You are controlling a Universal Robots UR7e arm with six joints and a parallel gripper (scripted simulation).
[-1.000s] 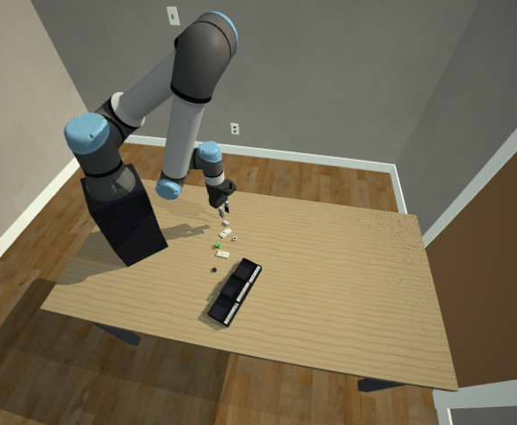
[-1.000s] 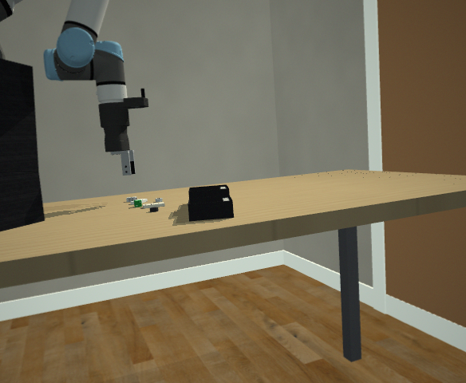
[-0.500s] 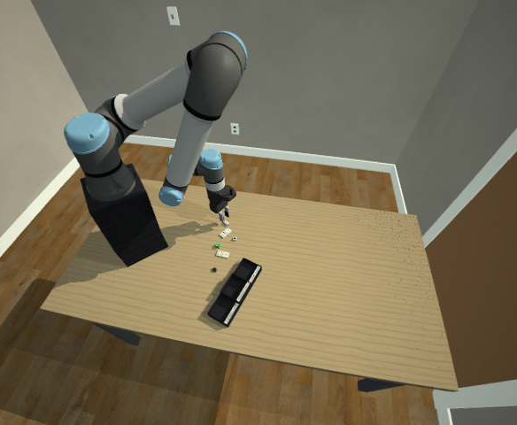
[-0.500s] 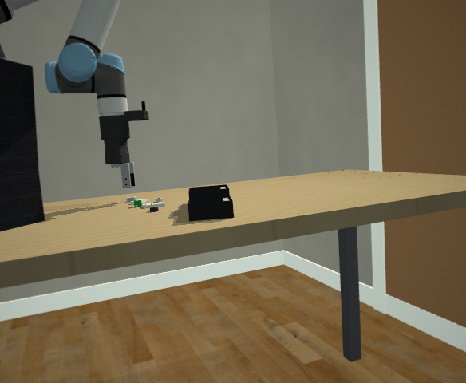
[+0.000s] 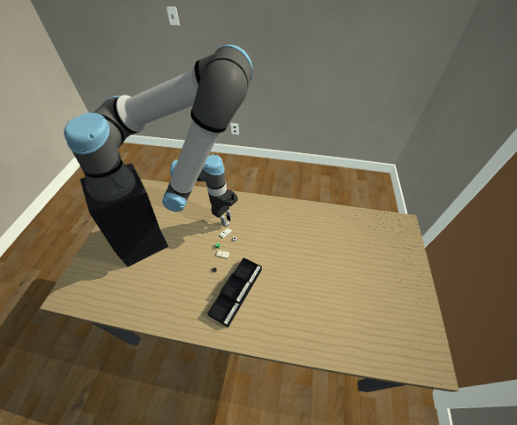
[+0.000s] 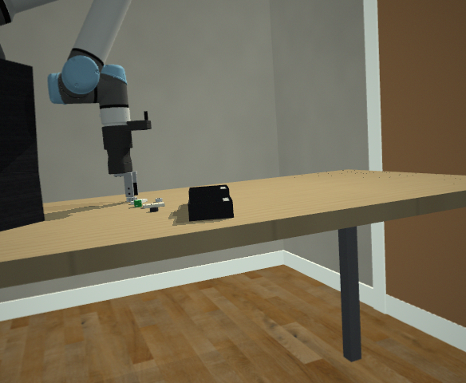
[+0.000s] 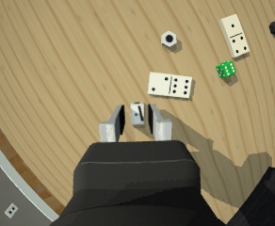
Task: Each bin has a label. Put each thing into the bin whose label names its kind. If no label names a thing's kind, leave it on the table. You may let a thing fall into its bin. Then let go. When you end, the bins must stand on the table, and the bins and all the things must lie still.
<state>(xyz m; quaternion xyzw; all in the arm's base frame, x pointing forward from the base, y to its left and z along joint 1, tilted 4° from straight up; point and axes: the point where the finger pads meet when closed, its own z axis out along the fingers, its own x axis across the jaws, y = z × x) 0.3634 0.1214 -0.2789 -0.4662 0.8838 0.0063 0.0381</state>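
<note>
My hand is 5 cm to the left of the white rectangular piece and 3 cm above it. Round my hand: metal nut: 8 cm to the right, 5 cm ahead, 3 cm below; cream plate: 16 cm to the right, 3 cm below; green die: 12 cm to the right, 2 cm below, 2 cm behind.
</note>
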